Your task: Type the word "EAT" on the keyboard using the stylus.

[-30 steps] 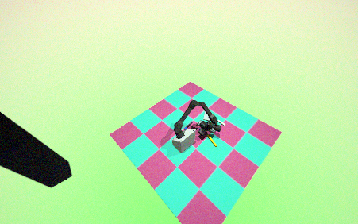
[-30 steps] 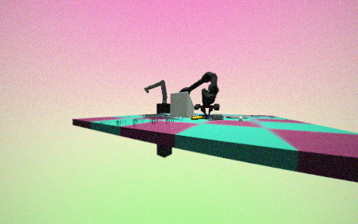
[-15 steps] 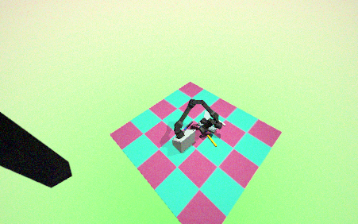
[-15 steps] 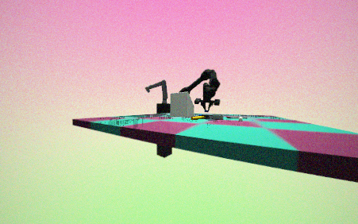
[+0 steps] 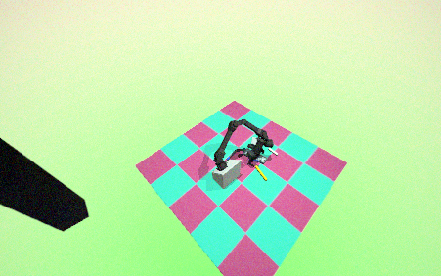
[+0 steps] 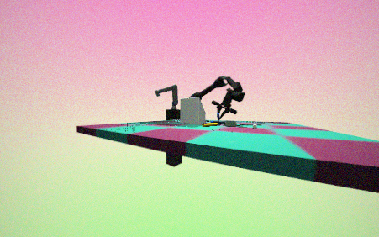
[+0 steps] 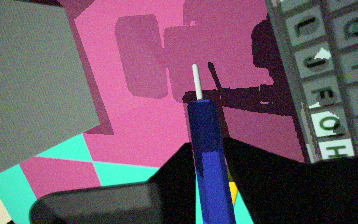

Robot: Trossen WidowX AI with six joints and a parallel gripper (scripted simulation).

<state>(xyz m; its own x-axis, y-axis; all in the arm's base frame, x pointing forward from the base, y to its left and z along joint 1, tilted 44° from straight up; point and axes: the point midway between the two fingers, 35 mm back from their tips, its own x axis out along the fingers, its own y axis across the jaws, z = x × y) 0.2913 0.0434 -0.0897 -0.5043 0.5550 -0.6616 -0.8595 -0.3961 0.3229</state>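
Right now my gripper tip is 10 mm to the right of the blue stylus and 10 mm above it. Also, from my gripper tip: yellow rod 120 mm to the right, 40 mm below, 10 mm behind; white piece 240 mm ahead, 40 mm below, 20 mm to the right.
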